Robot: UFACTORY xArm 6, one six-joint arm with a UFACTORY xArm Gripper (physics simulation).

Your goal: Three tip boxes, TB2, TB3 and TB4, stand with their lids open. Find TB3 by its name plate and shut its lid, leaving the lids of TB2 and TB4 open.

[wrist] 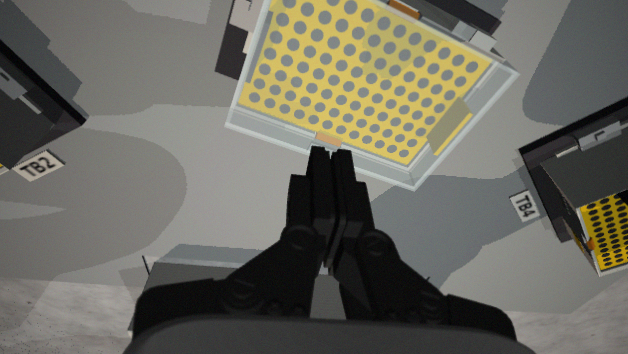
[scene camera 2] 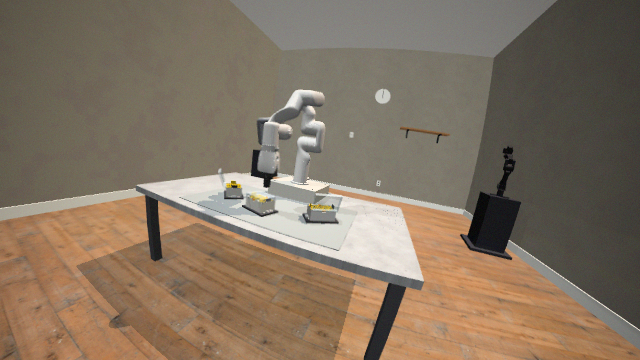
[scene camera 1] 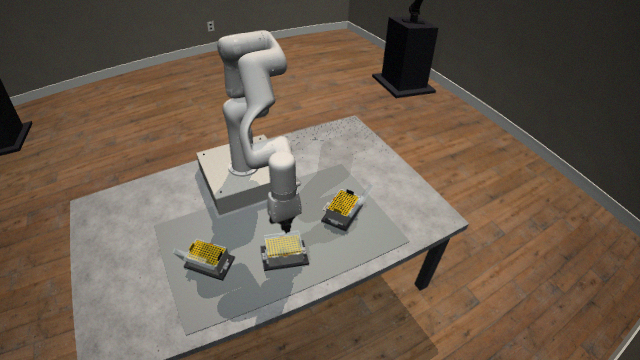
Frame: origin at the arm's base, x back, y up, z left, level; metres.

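Seen in the pictures: gripper, fingertip midpoint: (wrist: pixel 324 173) (scene camera 2: pixel 266 187) (scene camera 1: pixel 286 229); arm's base at its link origin: (scene camera 2: pixel 299 183) (scene camera 1: pixel 243 166).
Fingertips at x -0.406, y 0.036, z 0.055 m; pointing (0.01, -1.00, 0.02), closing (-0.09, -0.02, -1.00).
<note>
Offsets run from my fingertips to a thing's top centre. Level surfaces: height alone.
The middle tip box @(dx -0.006, dy -0.039, dz -0.015 m) (scene camera 1: pixel 284 247) (scene camera 2: pixel 260 204) (wrist: pixel 350 80) has a clear lid lying over its yellow tip rack. Its name plate is not readable, but it stands between TB2 and TB4, so it is TB3. TB2 @(dx +0.112, dy -0.050, dz +0.250 m) (scene camera 1: pixel 342 206) (scene camera 2: pixel 321 214) (wrist: pixel 25 117) is at the right in the scene views and left in the wrist view, lid open. TB4 @(dx +0.046, dy -0.050, dz -0.271 m) (scene camera 1: pixel 207 254) (scene camera 2: pixel 233 192) (wrist: pixel 595 160) is on the opposite side, lid open. My gripper (scene camera 1: pixel 286 229) (scene camera 2: pixel 266 185) (wrist: pixel 324 173) is shut and empty, its tips at TB3's base-side lid edge by an orange tab; contact cannot be told.
The boxes stand on a grey mat @(dy -0.116 m) (scene camera 1: pixel 192 312) (scene camera 2: pixel 327 239) on the table @(dy -0.120 m) (scene camera 1: pixel 110 300) (scene camera 2: pixel 385 250). The arm's pale base block (scene camera 1: pixel 245 195) (scene camera 2: pixel 300 189) is behind them. The raised lids of TB2 and TB4 lean outward, away from the middle box.
</note>
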